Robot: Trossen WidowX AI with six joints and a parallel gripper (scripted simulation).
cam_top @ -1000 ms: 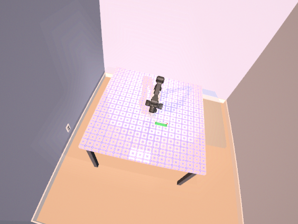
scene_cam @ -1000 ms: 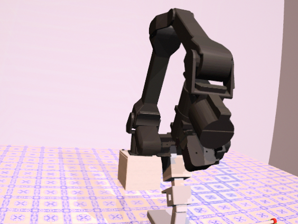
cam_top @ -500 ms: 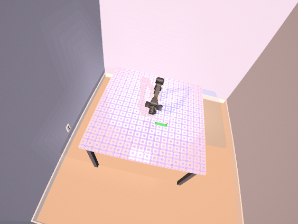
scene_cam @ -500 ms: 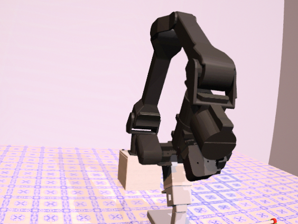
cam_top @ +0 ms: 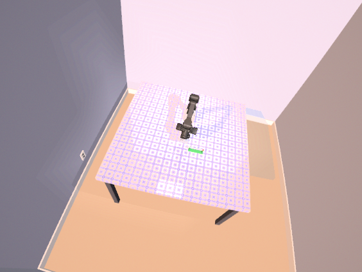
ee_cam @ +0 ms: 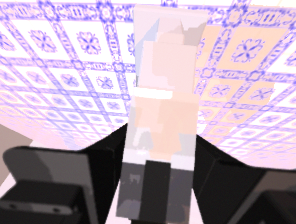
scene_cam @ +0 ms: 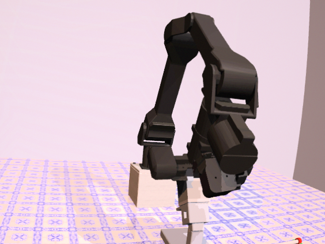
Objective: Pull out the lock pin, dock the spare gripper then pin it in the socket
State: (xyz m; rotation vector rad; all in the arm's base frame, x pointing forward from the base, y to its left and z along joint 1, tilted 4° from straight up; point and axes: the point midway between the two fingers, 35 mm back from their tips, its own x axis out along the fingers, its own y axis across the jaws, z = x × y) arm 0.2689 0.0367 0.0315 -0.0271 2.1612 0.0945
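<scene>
The spare gripper is 10 mm ahead of my gripper tip and 10 mm above it. Also, from my gripper tip: grey-blue mount 60 mm below, 20 mm ahead; green pin holder 140 mm to the left, 110 mm ahead, 90 mm below.
</scene>
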